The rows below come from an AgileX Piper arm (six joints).
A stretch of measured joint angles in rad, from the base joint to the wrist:
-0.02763 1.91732 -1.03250 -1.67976 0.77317 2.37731
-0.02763 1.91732 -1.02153 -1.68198 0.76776 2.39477
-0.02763 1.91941 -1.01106 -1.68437 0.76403 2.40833
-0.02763 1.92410 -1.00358 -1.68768 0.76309 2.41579
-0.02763 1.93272 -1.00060 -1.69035 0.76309 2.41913
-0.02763 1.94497 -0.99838 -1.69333 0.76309 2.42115
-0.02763 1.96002 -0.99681 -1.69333 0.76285 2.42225
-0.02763 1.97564 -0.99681 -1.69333 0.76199 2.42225
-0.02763 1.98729 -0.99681 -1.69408 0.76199 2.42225
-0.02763 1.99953 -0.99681 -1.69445 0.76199 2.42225
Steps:
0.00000 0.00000 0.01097 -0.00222 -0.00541 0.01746
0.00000 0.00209 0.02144 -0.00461 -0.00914 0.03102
0.00000 0.00678 0.02892 -0.00792 -0.01008 0.03848
0.00000 0.01540 0.03190 -0.01059 -0.01008 0.04182
0.00000 0.02765 0.03412 -0.01357 -0.01008 0.04384
0.00000 0.04270 0.03569 -0.01357 -0.01032 0.04494
0.00000 0.05832 0.03569 -0.01357 -0.01118 0.04494
0.00000 0.06997 0.03569 -0.01432 -0.01118 0.04494
0.00000 0.08221 0.03569 -0.01469 -0.01118 0.04494

